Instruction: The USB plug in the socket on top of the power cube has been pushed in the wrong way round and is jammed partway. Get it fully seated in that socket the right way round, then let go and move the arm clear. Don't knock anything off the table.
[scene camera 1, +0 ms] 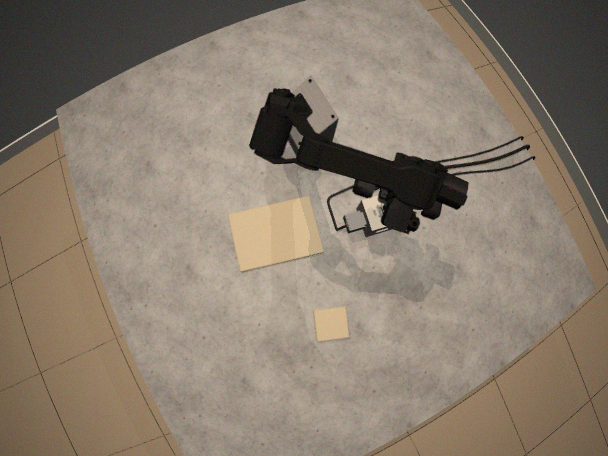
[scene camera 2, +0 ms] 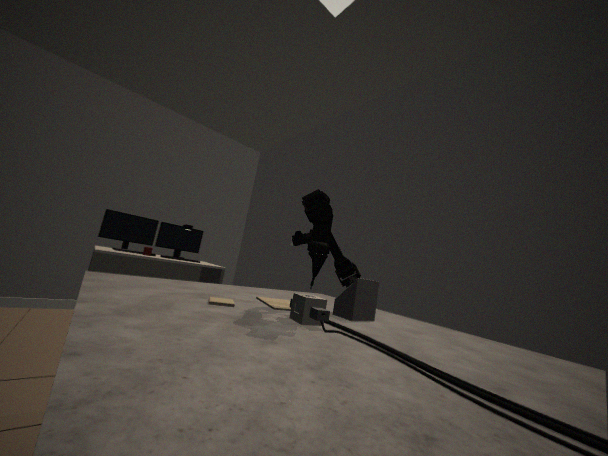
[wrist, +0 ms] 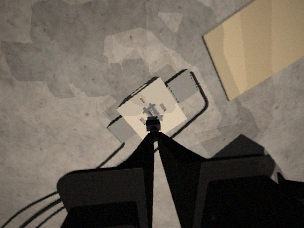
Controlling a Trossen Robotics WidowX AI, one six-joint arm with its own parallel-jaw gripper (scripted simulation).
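Note:
I've got a dark USB plug held in my gripper, and you'd find that gripper in scene camera 2 and in the wrist view too. There's also a tan square.

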